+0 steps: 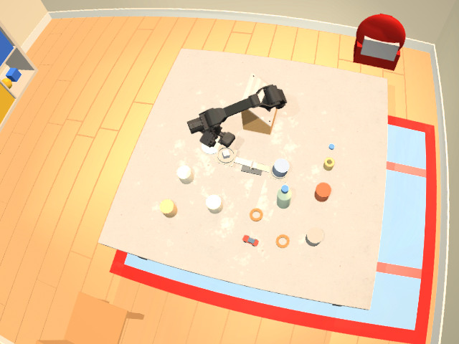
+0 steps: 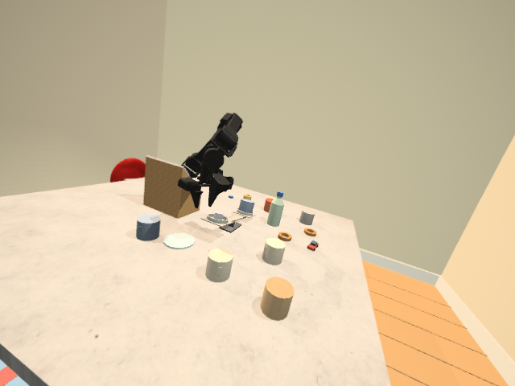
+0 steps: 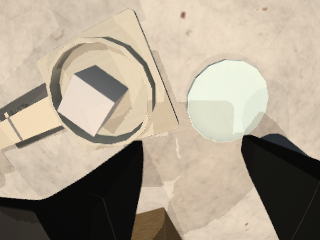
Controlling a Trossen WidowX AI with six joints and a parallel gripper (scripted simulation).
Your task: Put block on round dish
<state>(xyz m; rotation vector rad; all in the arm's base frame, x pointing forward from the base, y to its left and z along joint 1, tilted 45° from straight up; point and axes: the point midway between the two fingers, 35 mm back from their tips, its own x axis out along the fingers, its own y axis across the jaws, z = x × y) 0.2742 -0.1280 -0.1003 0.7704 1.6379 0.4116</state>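
My gripper tip is 12 cm above the round dish, 6 cm to the left of it and 3 cm past it. From my gripper tip the other things lie so: green bottle 37 cm to the left, 15 cm ahead, 1 cm below; balance beam 18 cm to the left, 9 cm below, 3 cm ahead; balance 18 cm to the left, 10 cm below, 3 cm ahead.
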